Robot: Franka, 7 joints.
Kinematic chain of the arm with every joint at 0, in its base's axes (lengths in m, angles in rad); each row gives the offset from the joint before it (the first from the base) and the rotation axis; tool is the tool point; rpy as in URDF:
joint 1: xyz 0 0 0.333 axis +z
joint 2: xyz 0 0 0 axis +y
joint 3: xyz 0 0 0.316 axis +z
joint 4: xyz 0.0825 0 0 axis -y
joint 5: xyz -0.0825 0 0.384 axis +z
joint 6: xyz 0 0 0 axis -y
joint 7: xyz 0.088 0 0 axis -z
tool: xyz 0 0 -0.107 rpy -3.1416 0 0
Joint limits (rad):
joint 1: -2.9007..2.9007
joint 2: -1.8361..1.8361
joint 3: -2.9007..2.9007
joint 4: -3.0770..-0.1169
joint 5: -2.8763..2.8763
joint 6: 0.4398..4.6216
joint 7: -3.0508..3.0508
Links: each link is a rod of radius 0.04 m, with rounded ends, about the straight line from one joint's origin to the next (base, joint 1, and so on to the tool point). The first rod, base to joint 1, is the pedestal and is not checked.
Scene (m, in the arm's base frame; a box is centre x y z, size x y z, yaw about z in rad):
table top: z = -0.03
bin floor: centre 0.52 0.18 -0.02 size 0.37 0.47 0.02 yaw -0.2
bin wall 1: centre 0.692 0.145 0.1 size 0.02 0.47 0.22 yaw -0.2
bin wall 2: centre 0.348 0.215 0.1 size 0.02 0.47 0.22 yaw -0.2
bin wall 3: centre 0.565 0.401 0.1 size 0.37 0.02 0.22 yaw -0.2
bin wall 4: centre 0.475 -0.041 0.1 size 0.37 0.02 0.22 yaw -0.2
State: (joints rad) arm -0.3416 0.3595 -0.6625 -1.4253 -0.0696 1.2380 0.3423
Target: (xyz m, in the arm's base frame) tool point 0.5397 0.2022 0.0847
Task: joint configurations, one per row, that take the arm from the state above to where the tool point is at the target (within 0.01 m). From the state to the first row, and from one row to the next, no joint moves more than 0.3 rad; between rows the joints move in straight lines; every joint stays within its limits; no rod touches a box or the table.
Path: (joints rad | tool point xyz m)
1: -0.6255 0.2682 -0.9087 -1.4428 -0.1207 1.2268 0.3423 | 0.0640 -0.5599 0.5651
2: -0.9093 0.1770 -1.1548 -1.4603 -0.1719 1.2157 0.3423 | -0.2308 -0.4841 0.6122
3: -1.1932 0.0857 -1.4010 -1.4778 -0.2230 1.2045 0.3423 | -0.4432 -0.2665 0.6372
4: -1.4770 -0.0055 -1.6472 -1.4953 -0.2742 1.1934 0.3423 | -0.5117 0.0285 0.6364
5: -1.7609 -0.0968 -1.8934 -1.5128 -0.3253 1.1822 0.3423 | -0.4177 0.3140 0.6099
6: -2.0447 -0.1880 -2.1395 -1.5303 -0.3765 1.1711 0.3423 | -0.1911 0.5064 0.5613
7: -2.3286 -0.2793 -2.3857 -1.5478 -0.4276 1.1599 0.3423 | 0.0998 0.5512 0.4970
8: -2.6125 -0.3706 -2.6319 -1.5653 -0.4788 1.1487 0.3423 | 0.3690 0.4379 0.4261
9: -2.8963 -0.4618 -2.8781 -1.5828 -0.5299 1.1376 0.3423 | 0.5397 0.2022 0.3583
10: -2.8949 -0.7096 -2.8894 -1.5436 -0.5482 1.2570 0.3423 | 0.5552 0.2060 0.2232
11: -2.8935 -0.9574 -2.9007 -1.5044 -0.5664 1.3765 0.3423 | 0.5397 0.2022 0.0847

